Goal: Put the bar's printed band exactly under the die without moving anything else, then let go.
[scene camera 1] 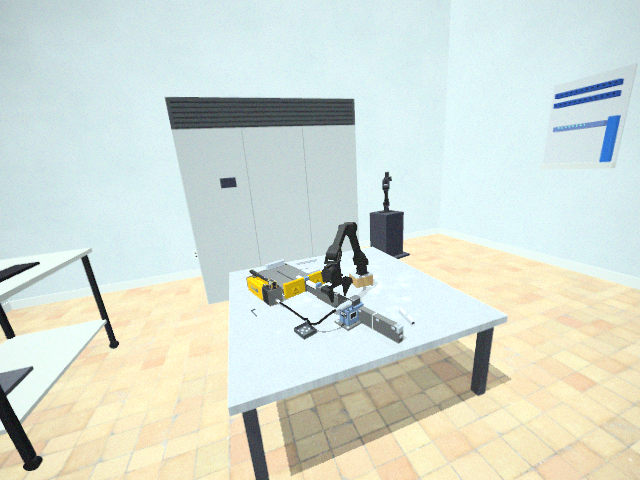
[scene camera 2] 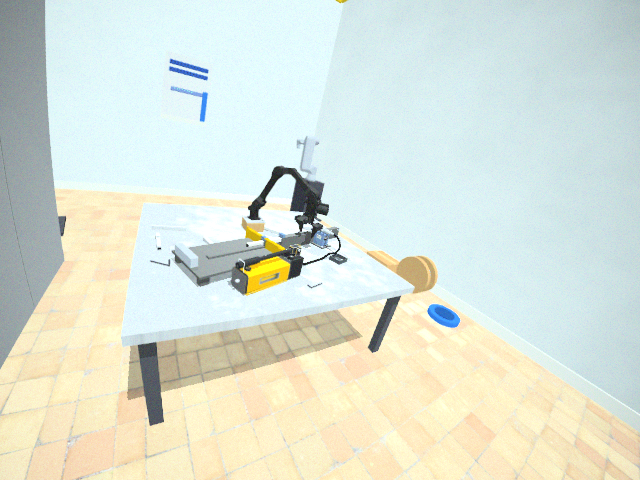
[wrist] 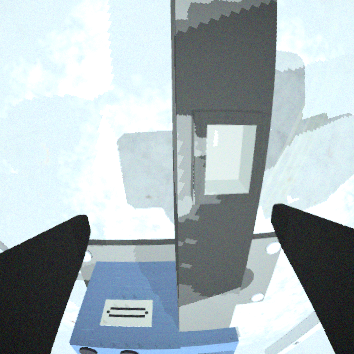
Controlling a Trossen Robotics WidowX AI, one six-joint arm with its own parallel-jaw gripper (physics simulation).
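Places are measured from the arm's base along level axes (x ahead, y left, z up), in millimetres.
Pixels of known places: gripper, fingertip midpoint: [scene camera 1: 338, 299] [scene camera 2: 306, 235] [wrist: 180, 219]; arm's base at its link origin: [scene camera 1: 362, 273] [scene camera 2: 253, 218].
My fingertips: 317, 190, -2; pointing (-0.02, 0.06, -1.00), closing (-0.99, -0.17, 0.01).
For each thing: its top centre in the pictures, then the offset to it from my fingertips, as dx, dy, dz. "spot": a spot on its surface instead. Level surfaces: height alone.
- blue press-like unit at a spot on its surface: [wrist: 130, 280] spot: +27, +91, -36
- thin white band at a spot on its surface: [scene camera 1: 373, 319] spot: -31, +241, -9
- grey head at a spot on its surface: [scene camera 1: 353, 301] spot: +2, +134, +48
- pale rectangular opening at a spot on its surface: [wrist: 227, 159] spot: -14, -32, +4
- black machine at a spot on its surface: [scene camera 2: 267, 275] spot: +331, -488, -3
- grey bed at its surface level: dz -12
- small black box at a spot on its surface: [scene camera 1: 305, 329] spot: +232, +46, -64
- black cable at a spot on its surface: [scene camera 1: 292, 310] spot: +217, -138, -55
- white tube at its top centre: [wrist: 296, 342] [scene camera 1: 406, 314] -226, +263, -46
The long grey bar [scene camera 1: 387, 326] [scene camera 2: 294, 239] [wrist: 225, 75] runs through the blue press-like unit [scene camera 1: 351, 316] [scene camera 2: 321, 238] [wrist: 130, 280]. A thin white band [scene camera 1: 373, 319] crosses the bar on the near side of the unit in the first scene view. The grey head [scene camera 1: 353, 301] sits on top of the unit; the die cannot be made out. In the wrist view a pale rectangular opening [wrist: 227, 159] shows in the bar. My gripper [scene camera 1: 339, 296] [scene camera 2: 308, 231] [wrist: 180, 219] is open and empty, above the bar behind the unit, with one finger to each side.
A yellow and black machine [scene camera 1: 257, 288] [scene camera 2: 267, 275] lies beside a grey bed [scene camera 2: 222, 255]. Yellow guards [scene camera 1: 293, 287] stand near the bar. A small black box [scene camera 1: 305, 329] [scene camera 2: 338, 258] and a black cable [scene camera 1: 292, 310] lie beside the unit. A white tube [scene camera 1: 406, 315] lies across the bar's other side.
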